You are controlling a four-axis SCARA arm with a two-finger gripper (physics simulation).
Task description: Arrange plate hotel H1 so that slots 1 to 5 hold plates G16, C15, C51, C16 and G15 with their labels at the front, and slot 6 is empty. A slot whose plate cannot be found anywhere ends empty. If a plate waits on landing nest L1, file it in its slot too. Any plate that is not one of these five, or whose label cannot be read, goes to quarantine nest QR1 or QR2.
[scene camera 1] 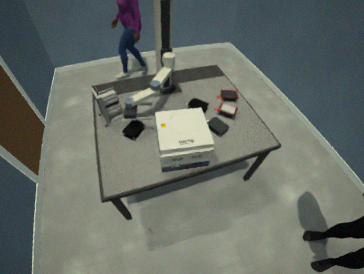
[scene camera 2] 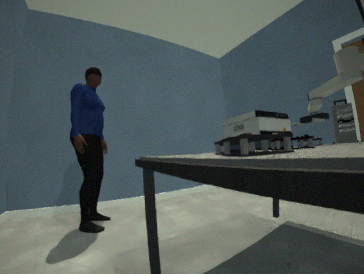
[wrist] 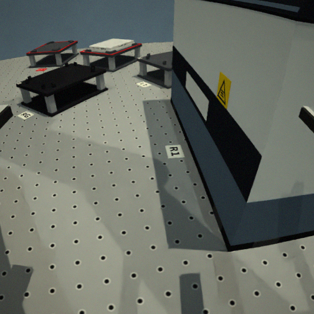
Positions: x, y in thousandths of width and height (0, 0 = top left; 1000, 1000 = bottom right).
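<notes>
A large white instrument (scene camera 2: 702, 458) is visible to me. I see the large white instrument (wrist: 826, 170) in the wrist view too.
</notes>
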